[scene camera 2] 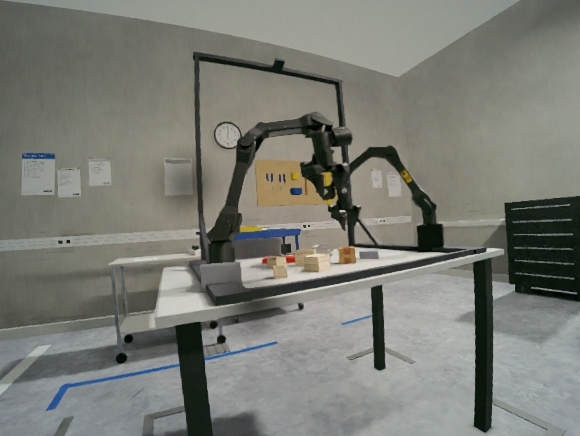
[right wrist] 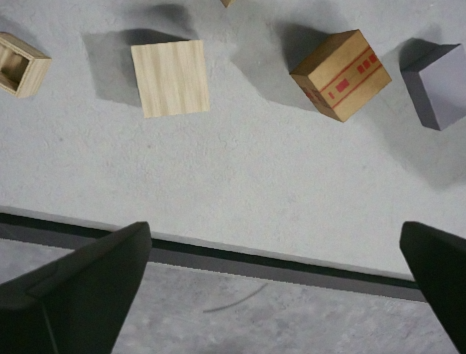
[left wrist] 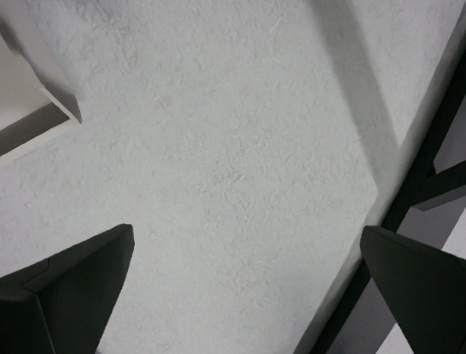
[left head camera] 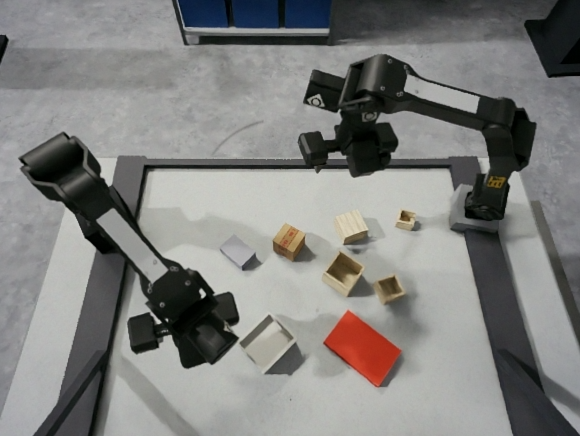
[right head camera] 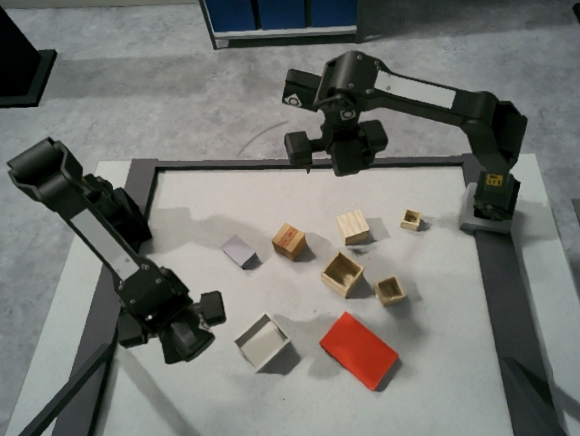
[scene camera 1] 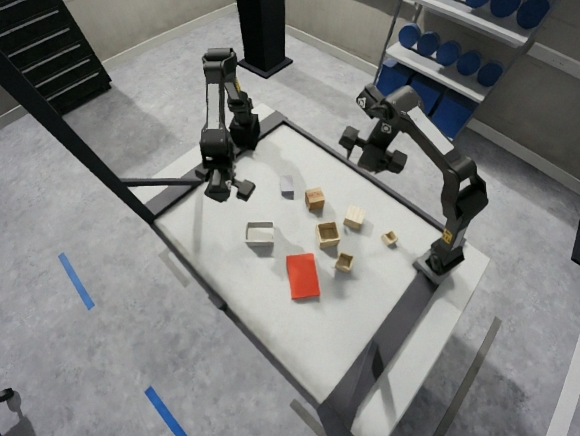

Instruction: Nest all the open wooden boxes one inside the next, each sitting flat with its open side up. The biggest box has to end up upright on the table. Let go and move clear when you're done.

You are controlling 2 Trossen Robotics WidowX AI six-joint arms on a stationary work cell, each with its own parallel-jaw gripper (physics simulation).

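Frame: origin at the left arm's base, x right, y ahead, z up, level; millimetres.
Seen in the pictures: left gripper, fingertip midpoint: [scene camera 2: 349,228] [left wrist: 250,236]; right gripper, fingertip midpoint: [scene camera 2: 331,195] [right wrist: 273,233] [left head camera: 337,168] [right head camera: 329,168]; left arm's base at its link origin: [scene camera 2: 430,224] [right head camera: 107,210] [scene camera 1: 243,120]; right arm's base at its link origin: [scene camera 2: 221,266] [left head camera: 479,206] [right head camera: 490,205] [scene camera 1: 438,262].
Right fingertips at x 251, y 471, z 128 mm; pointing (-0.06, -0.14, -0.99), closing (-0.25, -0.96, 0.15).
Offsets run from my right fingertips to a thing's top centre.
Three open wooden boxes stand apart, open side up: a larger one @[dz -186, dx +145, dy -54 mm] [left head camera: 343,273] [right head camera: 342,274] [scene camera 1: 328,235], a smaller one @[dz -202, dx +230, dy +18 mm] [left head camera: 389,289] [right head camera: 389,291] [scene camera 1: 344,262] and a tiny one @[dz -210, dx +104, dy +170 mm] [left head camera: 405,220] [right head camera: 411,220] [scene camera 1: 389,238] [right wrist: 29,80]. A pale wooden box @[dz -194, dx +52, dy +33 mm] [left head camera: 351,226] [right head camera: 353,226] [scene camera 1: 354,217] [right wrist: 171,79] shows a plain striped face on top; no opening shows. My left gripper [left wrist: 250,236] is open and empty above the table at the left of the left head view. My right gripper [right wrist: 273,233] is open and empty, high over the table's far edge.
An open off-white box @[dz -191, dx +186, dy -286 mm] [left head camera: 268,344] [left wrist: 37,112] stands near the left gripper. A red block @[dz -222, dx +301, dy -110 mm] [left head camera: 362,348] [scene camera 1: 303,276], a brown carton with red print @[dz -184, dx +10, dy -121 mm] [left head camera: 289,242] [right wrist: 342,75] and a grey-lilac block @[dz -211, dx -37, dy -239 mm] [left head camera: 238,251] [right wrist: 445,85] lie around the wooden boxes. A dark frame edges the table.
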